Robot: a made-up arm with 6 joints.
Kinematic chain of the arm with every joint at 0, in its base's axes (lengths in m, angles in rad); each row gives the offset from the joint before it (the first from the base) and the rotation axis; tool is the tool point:
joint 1: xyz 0 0 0.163 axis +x
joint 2: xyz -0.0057 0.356 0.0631 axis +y
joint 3: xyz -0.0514 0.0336 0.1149 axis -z
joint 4: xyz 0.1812 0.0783 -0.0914 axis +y
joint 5: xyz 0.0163 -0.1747 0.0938 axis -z
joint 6: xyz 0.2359 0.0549 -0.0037 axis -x
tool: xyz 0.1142 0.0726 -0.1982
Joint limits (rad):
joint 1: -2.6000..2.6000
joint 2: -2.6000..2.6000
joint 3: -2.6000..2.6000
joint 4: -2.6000..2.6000
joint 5: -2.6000..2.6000
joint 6: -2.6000..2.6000
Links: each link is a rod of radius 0.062 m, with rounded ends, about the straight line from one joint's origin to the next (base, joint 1, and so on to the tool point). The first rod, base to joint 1, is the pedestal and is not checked.
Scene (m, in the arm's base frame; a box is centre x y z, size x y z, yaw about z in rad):
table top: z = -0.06
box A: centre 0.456 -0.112 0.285 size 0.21 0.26 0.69 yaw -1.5
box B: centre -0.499 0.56 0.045 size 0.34 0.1 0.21 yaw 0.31
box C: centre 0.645 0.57 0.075 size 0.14 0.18 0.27 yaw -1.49
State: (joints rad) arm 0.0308 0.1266 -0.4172 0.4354 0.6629 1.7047
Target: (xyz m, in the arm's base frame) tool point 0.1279 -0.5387 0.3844
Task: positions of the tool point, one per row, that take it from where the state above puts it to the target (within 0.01 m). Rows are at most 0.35 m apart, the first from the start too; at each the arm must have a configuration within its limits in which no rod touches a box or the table.
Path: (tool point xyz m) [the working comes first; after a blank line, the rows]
Joints at the target: 1.4449 -0.9275 -0.3238 -0.0148 0.5214 2.2864
Straight joint move there: touches box A.

1: 0.5260 0.2772 0.2362
2: 0.5469 0.3807 0.3919
3: 0.5132 0.4283 0.5918
4: 0.4251 0.4043 0.7960
5: 0.2919 0.3151 0.9628
6: 0.3668 0.0309 0.9441
7: 0.3574 -0.2511 0.8258
8: 0.2690 -0.4583 0.6233
9: 0.1279 -0.5387 0.3844

